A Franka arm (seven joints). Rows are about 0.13 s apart.
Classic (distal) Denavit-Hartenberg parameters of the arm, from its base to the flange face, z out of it. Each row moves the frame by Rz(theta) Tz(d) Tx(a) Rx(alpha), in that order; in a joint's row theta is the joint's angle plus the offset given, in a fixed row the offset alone. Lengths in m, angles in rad.
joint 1: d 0.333, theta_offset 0, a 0, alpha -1.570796
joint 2: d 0, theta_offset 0, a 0, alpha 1.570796
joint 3: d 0.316, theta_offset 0, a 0.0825, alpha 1.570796
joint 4: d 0, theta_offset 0, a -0.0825, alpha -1.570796
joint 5: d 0.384, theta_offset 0, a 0, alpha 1.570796
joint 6: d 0, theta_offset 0, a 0.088, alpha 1.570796
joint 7: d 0.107, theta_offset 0, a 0, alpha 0
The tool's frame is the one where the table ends.
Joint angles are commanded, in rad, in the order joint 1, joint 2, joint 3, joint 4, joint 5, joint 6, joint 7. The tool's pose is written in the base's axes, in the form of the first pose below.
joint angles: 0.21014, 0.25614, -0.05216, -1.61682, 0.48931, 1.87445, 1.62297
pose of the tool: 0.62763 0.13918 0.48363 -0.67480 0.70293 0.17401 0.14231
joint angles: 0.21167, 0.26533, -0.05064, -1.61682, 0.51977, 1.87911, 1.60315
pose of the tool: 0.62907 0.14317 0.47910 -0.67600 0.69730 0.18464 0.15069
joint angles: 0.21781, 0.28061, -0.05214, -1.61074, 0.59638, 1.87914, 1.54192
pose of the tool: 0.63146 0.15185 0.47497 -0.68286 0.67780 0.20887 0.17508
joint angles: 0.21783, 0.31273, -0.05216, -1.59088, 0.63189, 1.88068, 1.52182
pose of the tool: 0.63877 0.15559 0.46505 -0.68128 0.67326 0.22140 0.18320
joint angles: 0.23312, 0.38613, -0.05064, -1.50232, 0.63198, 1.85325, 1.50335
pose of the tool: 0.65417 0.17268 0.45682 -0.69754 0.65602 0.22562 0.17939
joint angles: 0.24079, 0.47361, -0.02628, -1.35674, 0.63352, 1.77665, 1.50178
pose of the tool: 0.66849 0.20185 0.46195 -0.71901 0.62765 0.24163 0.17518
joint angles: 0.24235, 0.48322, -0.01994, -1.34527, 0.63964, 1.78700, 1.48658
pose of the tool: 0.67076 0.20696 0.46179 -0.72392 0.62036 0.24008 0.18294
